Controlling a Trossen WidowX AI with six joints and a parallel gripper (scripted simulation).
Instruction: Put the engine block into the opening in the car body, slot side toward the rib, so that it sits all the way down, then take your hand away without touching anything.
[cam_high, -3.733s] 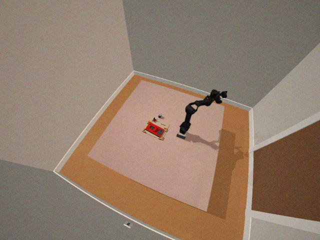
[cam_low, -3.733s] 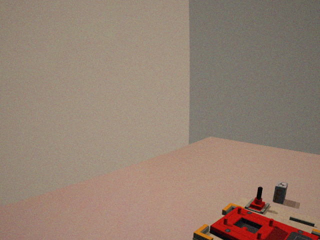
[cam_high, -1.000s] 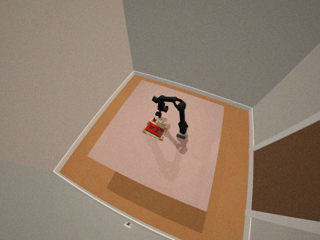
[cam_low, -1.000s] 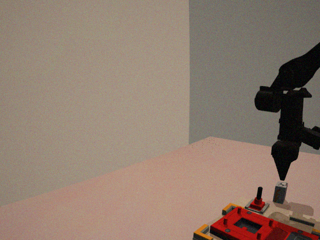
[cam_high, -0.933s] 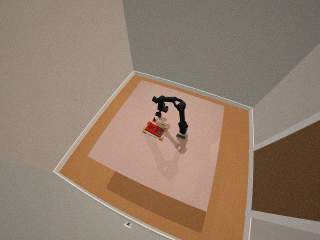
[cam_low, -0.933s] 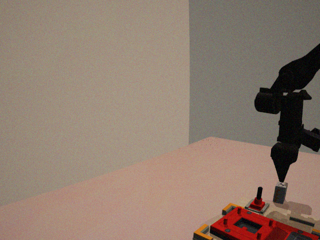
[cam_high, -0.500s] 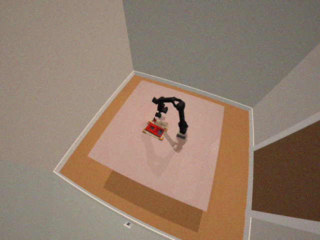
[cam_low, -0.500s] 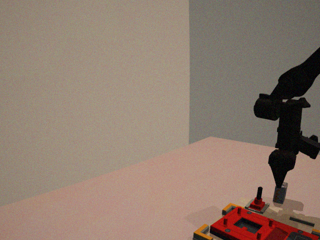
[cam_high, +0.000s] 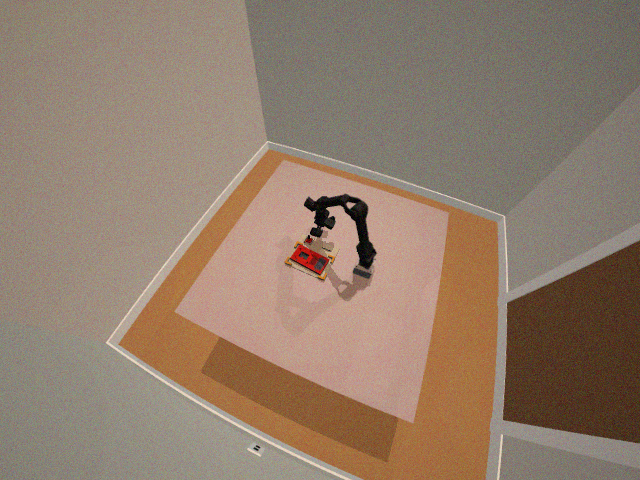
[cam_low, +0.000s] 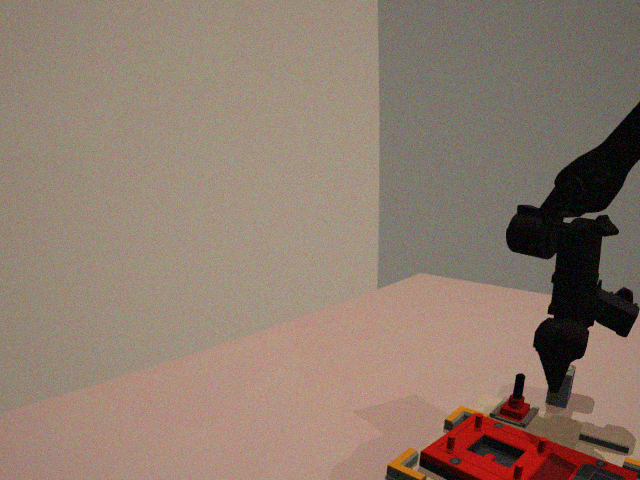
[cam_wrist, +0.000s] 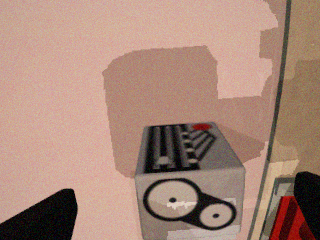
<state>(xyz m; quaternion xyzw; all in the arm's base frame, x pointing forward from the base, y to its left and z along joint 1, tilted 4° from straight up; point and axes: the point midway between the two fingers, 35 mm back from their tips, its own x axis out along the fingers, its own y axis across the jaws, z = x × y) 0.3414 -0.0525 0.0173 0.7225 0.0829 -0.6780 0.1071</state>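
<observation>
My gripper tip is 1 cm above the grey engine block. From my gripper tip the other things lie so: black upright peg: 8 cm to the left, 2 cm ahead.
</observation>
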